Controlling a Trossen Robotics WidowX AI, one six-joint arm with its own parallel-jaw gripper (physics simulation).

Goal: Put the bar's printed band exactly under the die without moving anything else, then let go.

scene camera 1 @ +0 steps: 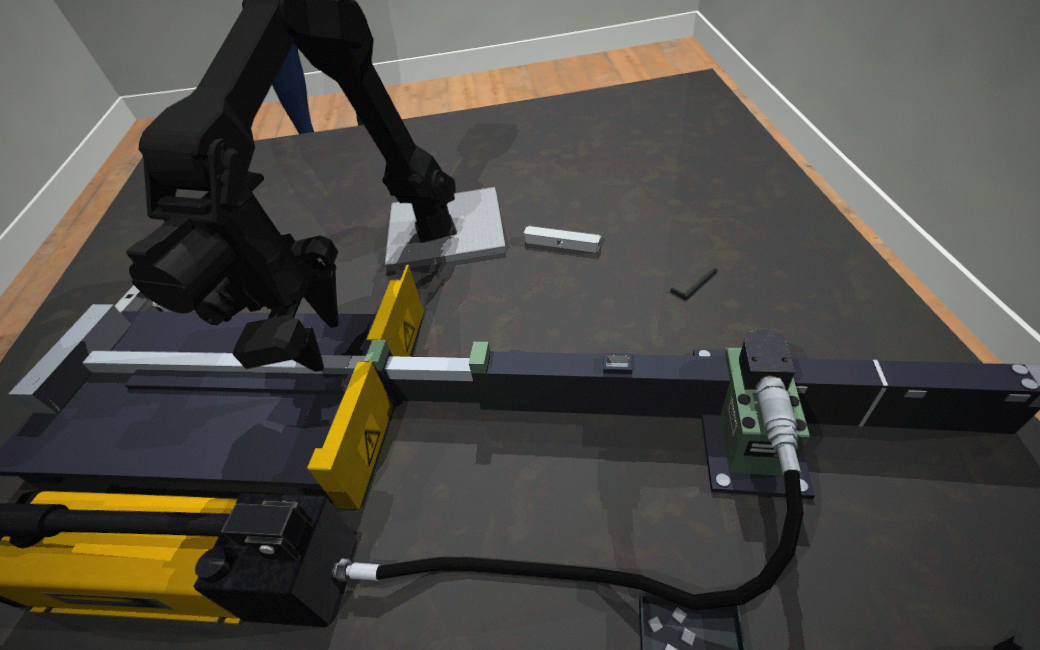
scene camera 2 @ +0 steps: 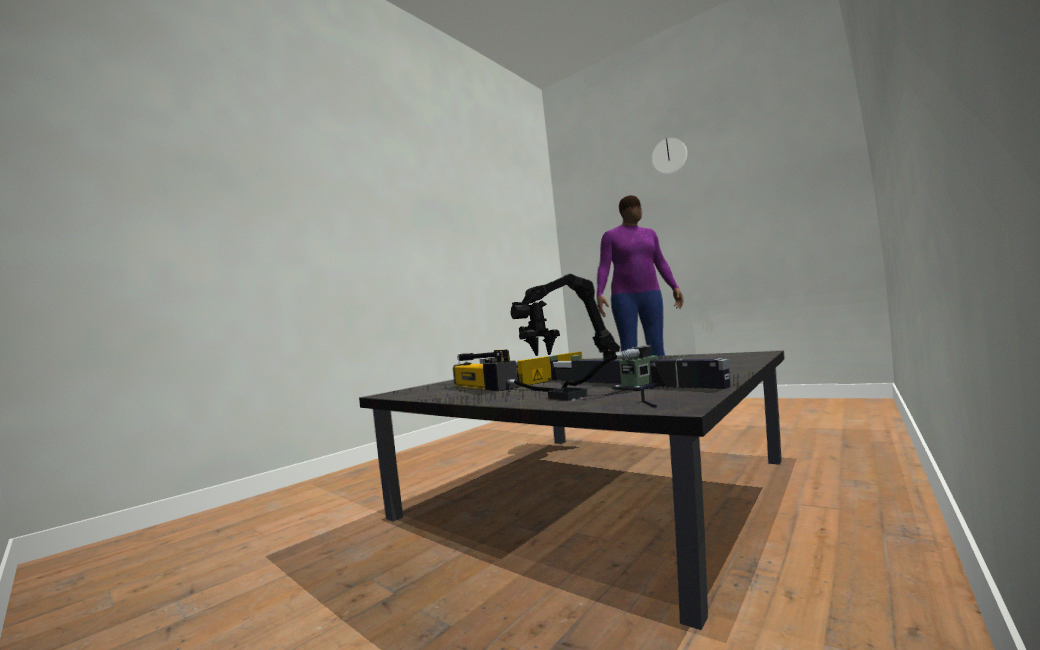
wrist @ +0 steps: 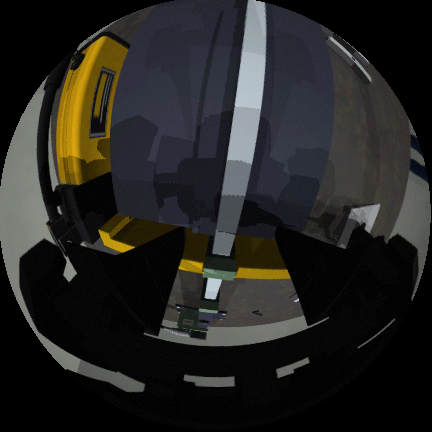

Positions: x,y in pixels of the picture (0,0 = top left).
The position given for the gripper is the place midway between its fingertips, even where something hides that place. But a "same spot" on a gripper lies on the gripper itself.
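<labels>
Scene camera 1 shows the gripper, as do scene camera 2 (pixel 543 355) and the wrist view. On the gripper, (scene camera 1: pixel 321 293) and (wrist: pixel 308 285) are the same spot. On a yellow and black box, (scene camera 1: pixel 263 607) and (scene camera 2: pixel 490 375) are likewise the same spot.
</labels>
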